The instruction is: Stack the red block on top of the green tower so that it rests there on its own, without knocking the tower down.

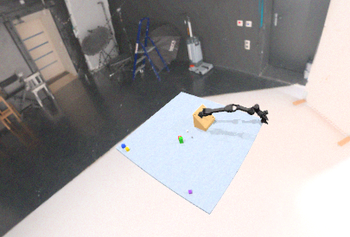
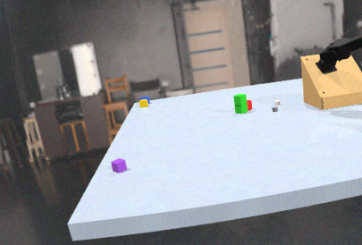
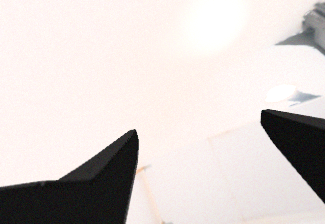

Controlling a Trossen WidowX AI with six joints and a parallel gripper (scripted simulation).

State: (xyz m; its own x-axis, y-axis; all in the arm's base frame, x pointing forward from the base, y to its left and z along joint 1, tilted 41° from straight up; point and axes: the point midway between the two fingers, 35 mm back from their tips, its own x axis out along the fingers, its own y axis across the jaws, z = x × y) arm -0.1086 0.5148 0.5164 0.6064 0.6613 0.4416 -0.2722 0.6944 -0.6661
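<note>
My gripper tip is 39 cm short of the red block, 87 cm to the left of it and 19 cm above it. Round my gripper tip: purple cube 91 cm ahead, 46 cm to the right, 19 cm below; then yellow block 79 cm ahead, 133 cm to the right, 19 cm below.
</note>
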